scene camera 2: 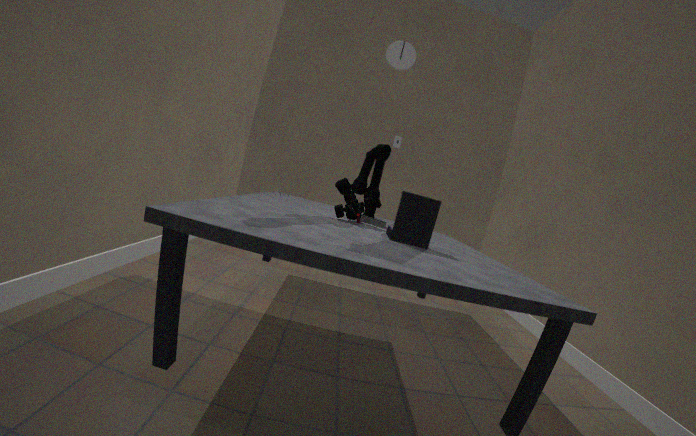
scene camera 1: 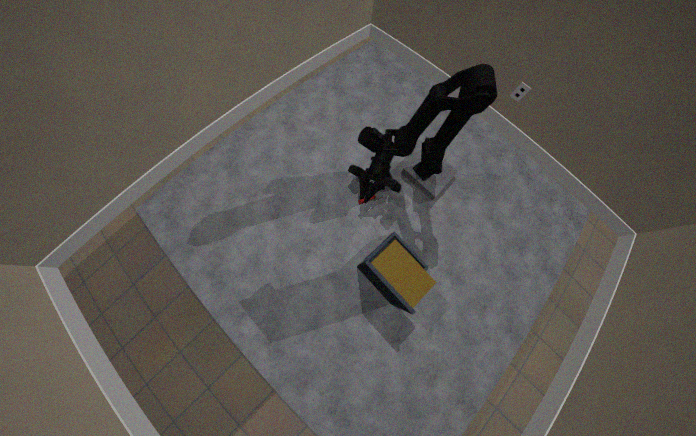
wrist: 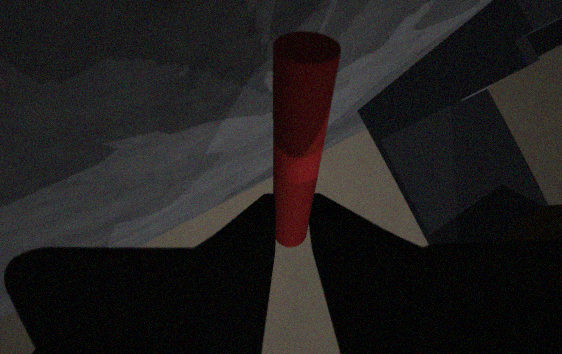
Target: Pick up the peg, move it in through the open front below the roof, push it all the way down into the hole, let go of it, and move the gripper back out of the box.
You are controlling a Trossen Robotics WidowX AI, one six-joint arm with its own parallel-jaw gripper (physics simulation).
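Places are measured from the arm's base along level axes (x ahead, y left, z up), in millimetres.
Pixels of known places: gripper, fingertip midpoint: (scene camera 2: 358, 216) (scene camera 1: 362, 201) (wrist: 291, 204); arm's base, link origin: (scene camera 2: 368, 216) (scene camera 1: 424, 170).
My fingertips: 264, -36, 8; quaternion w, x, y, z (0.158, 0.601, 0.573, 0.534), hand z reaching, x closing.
Observation:
For each thing: its top centre in the pictures, then the offset to it from my fingertips, as dx, dy, dz. Level surfaces: height alone.
- red round peg, top centre: (wrist: 335, 246) (scene camera 1: 368, 196) (scene camera 2: 359, 213) -22, +0, +16
- dark blue-grey box, top centre: (scene camera 1: 413, 263) (scene camera 2: 418, 195) +51, +228, +161
- grey table, surface height: dz -42
The red round peg (scene camera 1: 361, 201) (scene camera 2: 358, 218) (wrist: 300, 120) is held between the fingertips; in the wrist view its long part sticks out past them. My gripper (scene camera 1: 365, 198) (scene camera 2: 358, 214) (wrist: 291, 204) is shut on the peg, low over the table beside the arm's base and apart from the box. The dark blue-grey box (scene camera 1: 386, 288) (scene camera 2: 417, 219) (wrist: 462, 165) stands on the table, below the gripper in scene camera 1 and right of it in scene camera 2. Its yellow roof (scene camera 1: 403, 274) shows from above. The hole is hidden; the open front cannot be made out clearly.
The arm's base plate (scene camera 1: 420, 184) is fixed to the grey table (scene camera 1: 308, 256) (scene camera 2: 308, 241), right of the gripper in scene camera 1. The box walls stand up high from the table. Shadows of the arm and box lie across the table top.

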